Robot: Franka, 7 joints.
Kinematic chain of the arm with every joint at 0, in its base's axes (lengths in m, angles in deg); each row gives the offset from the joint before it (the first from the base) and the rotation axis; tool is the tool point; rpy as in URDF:
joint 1: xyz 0 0 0.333 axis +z
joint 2: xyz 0 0 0 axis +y
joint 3: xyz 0 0 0.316 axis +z
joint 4: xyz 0.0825 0 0 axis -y
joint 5: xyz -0.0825 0 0.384 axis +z
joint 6: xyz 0 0 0 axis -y
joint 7: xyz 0.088 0 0 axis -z
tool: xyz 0 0 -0.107 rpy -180 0 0
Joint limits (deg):
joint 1: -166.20..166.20
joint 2: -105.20..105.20
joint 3: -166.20..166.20
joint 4: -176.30..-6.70
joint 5: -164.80..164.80
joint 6: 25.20..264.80
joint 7: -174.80..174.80
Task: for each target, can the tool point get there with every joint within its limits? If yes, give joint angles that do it. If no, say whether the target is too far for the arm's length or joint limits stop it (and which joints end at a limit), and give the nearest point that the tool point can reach.
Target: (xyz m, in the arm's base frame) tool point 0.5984 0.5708 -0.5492
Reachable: no: too far | nearest point 0.4367 0.4166 -0.2534 | short by 0.371 m
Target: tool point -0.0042 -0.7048 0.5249
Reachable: yes | joints -39.52 72.18 -98.44 -70.87 23.84 102.91 -106.56
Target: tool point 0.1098 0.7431 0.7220
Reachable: yes | joints -87.18 -78.64 39.30 -39.05 26.88 176.18 100.85
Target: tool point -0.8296 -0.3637 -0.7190
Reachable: no: too far | nearest point -0.5385 -0.2361 -0.2648 | short by 0.554 m
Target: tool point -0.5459 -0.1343 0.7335
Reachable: yes | joints -20.39 -36.10 -93.86 -42.43 121.15 235.87 -63.46
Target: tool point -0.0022 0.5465 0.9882
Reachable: yes | joints -99.97 -59.55 -22.00 -36.55 138.89 128.03 66.67
